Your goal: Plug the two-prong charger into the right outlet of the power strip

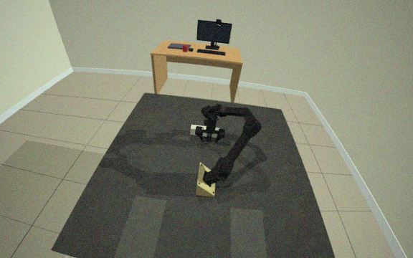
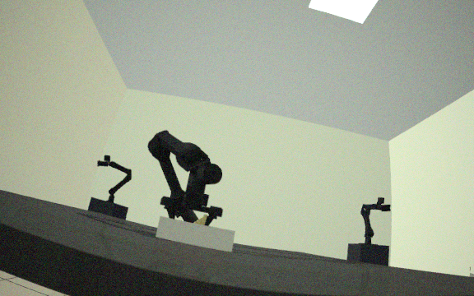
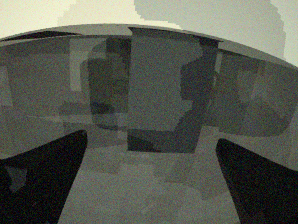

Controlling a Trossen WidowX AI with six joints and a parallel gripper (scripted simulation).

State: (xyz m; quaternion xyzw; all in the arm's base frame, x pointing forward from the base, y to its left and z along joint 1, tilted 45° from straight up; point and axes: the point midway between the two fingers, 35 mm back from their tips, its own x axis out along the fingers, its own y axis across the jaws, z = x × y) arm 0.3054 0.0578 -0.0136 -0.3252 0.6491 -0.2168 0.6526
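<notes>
Right now my gripper tip is 50 mm short of the dark two-prong charger, 10 mm to the right of it and 10 mm below it.
</notes>
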